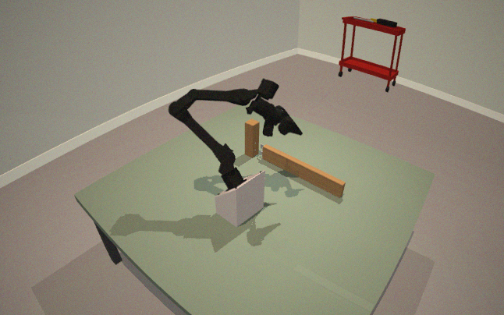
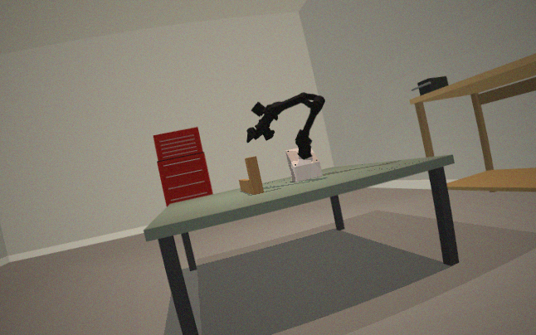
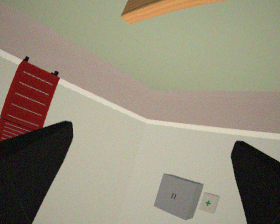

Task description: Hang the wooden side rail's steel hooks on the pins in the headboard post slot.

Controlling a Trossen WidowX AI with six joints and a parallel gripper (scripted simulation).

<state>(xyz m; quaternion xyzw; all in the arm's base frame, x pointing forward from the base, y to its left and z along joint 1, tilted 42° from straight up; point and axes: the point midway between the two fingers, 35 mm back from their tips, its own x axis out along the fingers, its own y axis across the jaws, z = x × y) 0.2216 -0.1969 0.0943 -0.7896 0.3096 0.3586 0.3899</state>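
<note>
Right now my gripper tip is 28 cm to the right of the wooden headboard post, 20 cm above it and 12 cm short of it.
</note>
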